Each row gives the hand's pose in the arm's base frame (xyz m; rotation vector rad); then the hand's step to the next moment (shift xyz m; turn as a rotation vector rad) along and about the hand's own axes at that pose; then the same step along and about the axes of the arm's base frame.
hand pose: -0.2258 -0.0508 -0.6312 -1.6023 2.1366 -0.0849
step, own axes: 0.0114 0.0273 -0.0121 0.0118 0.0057 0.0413
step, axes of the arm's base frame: -0.0316 -0.0045 -0.0017 0.0088 0.0002 -0.0424
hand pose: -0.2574 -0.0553 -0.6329 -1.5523 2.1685 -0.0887
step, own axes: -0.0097 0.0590 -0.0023 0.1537 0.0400 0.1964
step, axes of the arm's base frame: -0.0503 0.0295 -0.0134 0.0063 -0.0833 -0.2384
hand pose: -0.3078 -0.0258 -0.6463 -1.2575 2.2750 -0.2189
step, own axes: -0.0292 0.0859 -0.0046 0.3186 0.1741 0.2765
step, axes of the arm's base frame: -0.0534 0.0712 -0.0181 -0.1221 -0.1363 -0.4181
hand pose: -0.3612 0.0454 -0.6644 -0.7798 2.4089 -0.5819
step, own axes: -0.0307 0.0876 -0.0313 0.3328 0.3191 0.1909
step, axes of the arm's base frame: -0.0329 0.0914 -0.0126 -0.2417 -0.0184 -0.4362
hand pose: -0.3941 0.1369 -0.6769 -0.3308 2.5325 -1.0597
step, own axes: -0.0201 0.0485 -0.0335 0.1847 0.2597 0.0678
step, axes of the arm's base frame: 0.0005 0.0617 -0.0083 -0.1562 0.0709 -0.2770
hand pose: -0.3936 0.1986 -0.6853 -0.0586 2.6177 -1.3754
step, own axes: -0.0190 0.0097 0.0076 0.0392 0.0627 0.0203
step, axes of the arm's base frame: 0.0205 0.0016 -0.0094 -0.0317 0.0146 -0.0683
